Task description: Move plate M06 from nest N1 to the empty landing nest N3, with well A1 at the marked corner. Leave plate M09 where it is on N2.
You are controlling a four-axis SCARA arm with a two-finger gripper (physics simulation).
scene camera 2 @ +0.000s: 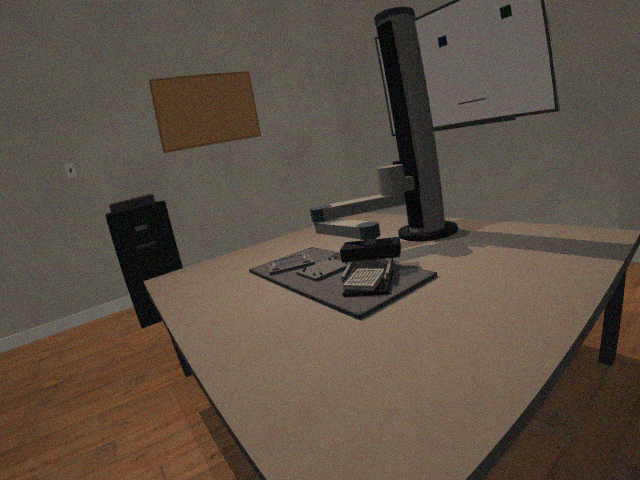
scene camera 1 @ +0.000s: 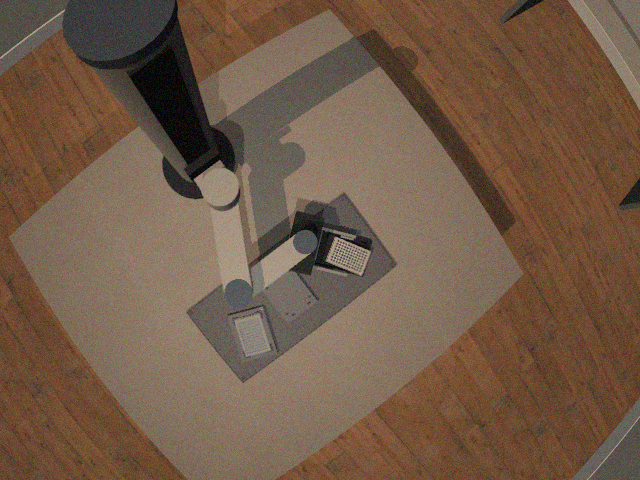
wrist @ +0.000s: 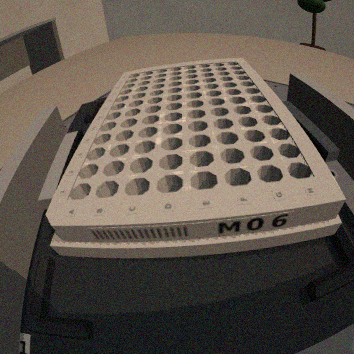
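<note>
Plate M06 point(scene camera 1: 348, 255) point(scene camera 2: 364, 277) point(wrist: 172, 232) is a pale well plate over the black nest N1 point(scene camera 2: 356, 293) point(wrist: 37, 285). In the wrist view its labelled edge stands back from the nest's near corner brackets, with dark nest surface between; whether it lies fully flat is unclear. Well A1 point(wrist: 80, 191) is at its near left corner. My gripper point(scene camera 1: 341, 252) point(scene camera 2: 367, 269) point(wrist: 179, 99) is open, its fingers beside the plate's two long sides, gaps visible. Landing nest N3 point(scene camera 1: 289, 297) point(scene camera 2: 321, 267) is grey and empty; its marked corner is illegible. Plate M09 point(scene camera 1: 252, 334) point(scene camera 2: 291, 262) sits on N2, its label unreadable.
A dark grey base board point(scene camera 1: 336, 304) point(scene camera 2: 320, 294) carries all three nests on the table point(scene camera 1: 413, 310) point(scene camera 2: 361, 382). N3 lies between the other two nests. The arm's column point(scene camera 1: 170, 103) point(scene camera 2: 421, 129) stands behind the board, and the forearm point(scene camera 1: 281, 266) point(scene camera 2: 341, 228) passes over its rear part.
</note>
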